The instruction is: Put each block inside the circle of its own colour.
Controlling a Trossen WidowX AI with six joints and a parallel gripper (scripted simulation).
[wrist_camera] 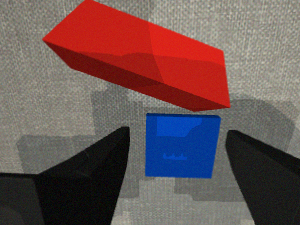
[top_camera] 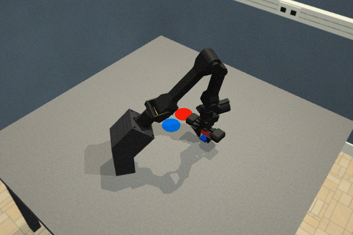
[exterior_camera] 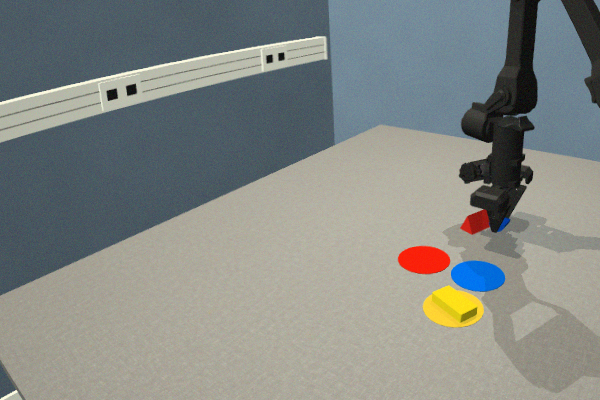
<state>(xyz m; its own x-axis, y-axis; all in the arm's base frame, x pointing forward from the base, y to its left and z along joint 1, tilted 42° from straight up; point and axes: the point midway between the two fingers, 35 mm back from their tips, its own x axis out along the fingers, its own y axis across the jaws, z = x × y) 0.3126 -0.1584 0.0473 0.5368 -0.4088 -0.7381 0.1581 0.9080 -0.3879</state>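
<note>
My hand is 40 mm short of the red block, 30 mm above it and 10 mm to the right of it. Also, from my hand: red circle (170 mm to the left, 100 mm ahead, 40 mm below); then blue block (30 mm below); then blue circle (180 mm to the left, 40 mm below).
</note>
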